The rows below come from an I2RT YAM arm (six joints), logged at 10 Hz.
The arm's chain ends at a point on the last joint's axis. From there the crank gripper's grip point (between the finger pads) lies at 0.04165 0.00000 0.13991 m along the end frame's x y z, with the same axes.
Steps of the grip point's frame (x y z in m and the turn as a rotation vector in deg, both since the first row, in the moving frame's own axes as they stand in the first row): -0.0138 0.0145 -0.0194 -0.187 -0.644 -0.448; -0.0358 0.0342 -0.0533 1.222 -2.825 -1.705; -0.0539 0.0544 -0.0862 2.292 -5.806 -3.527; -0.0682 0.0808 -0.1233 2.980 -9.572 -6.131; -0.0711 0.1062 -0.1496 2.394 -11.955 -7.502; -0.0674 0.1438 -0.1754 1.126 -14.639 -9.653; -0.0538 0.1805 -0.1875 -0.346 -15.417 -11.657; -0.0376 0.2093 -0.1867 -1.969 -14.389 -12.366; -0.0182 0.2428 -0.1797 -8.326 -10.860 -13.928; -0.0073 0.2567 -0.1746 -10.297 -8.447 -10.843
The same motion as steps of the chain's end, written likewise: -0.0122 0.0144 -0.0199 -0.187 -0.644 -0.448; -0.0288 0.0383 -0.0551 1.222 -2.825 -1.705; -0.0393 0.0622 -0.0895 2.292 -5.806 -3.527; -0.0438 0.0914 -0.1280 2.980 -9.572 -6.131; -0.0406 0.1157 -0.1549 2.394 -11.955 -7.502; -0.0300 0.1505 -0.1812 1.126 -14.639 -9.653; -0.0146 0.1842 -0.1935 -0.346 -15.417 -11.657; -0.0014 0.2095 -0.1927 -1.969 -14.389 -12.366; 0.0073 0.2290 -0.1842 -8.326 -10.860 -13.928; 0.0118 0.2372 -0.1776 -10.297 -8.447 -10.843
